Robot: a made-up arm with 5 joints.
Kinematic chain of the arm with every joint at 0, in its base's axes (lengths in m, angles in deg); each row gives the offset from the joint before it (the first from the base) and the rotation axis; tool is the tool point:
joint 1: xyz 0 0 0.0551 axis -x
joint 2: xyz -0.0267 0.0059 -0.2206 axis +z
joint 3: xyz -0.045 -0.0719 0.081 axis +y
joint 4: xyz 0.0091 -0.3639 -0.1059 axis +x
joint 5: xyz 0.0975 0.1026 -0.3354 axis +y
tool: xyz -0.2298 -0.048 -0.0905
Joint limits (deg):
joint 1: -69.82..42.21
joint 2: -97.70..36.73
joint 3: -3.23..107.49
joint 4: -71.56..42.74
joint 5: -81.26..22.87
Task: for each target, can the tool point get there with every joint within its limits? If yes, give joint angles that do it. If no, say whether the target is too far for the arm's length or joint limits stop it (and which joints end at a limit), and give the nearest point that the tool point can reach.
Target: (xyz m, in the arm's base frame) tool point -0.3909 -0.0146 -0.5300
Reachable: yes | joints 21.55 -47.00 34.19 29.30 -27.31
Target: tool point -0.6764 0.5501 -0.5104
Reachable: yes | joints -36.72 -80.10 20.89 -24.13 -61.76
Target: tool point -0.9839 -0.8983 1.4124
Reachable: no: too far | nearest point -0.5543 -0.6678 0.6089 | short by 0.940 m
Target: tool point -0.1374 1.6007 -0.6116
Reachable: no: too far | nearest point -0.3204 0.8006 -0.2784 | short by 0.886 m
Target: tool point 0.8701 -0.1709 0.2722
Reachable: no: joint limits stop it (at a limit: joint 1, joint 2, joint 3, joint 4, joint 5) | nearest point 0.6588 -0.8245 0.1685 | short by 0.695 m
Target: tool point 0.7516 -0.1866 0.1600
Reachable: no: joint limits stop it (at a limit: joint 1, joint 2, joint 3, joint 4, joint 5) | nearest point 0.6588 -0.8245 0.1685 | short by 0.645 m
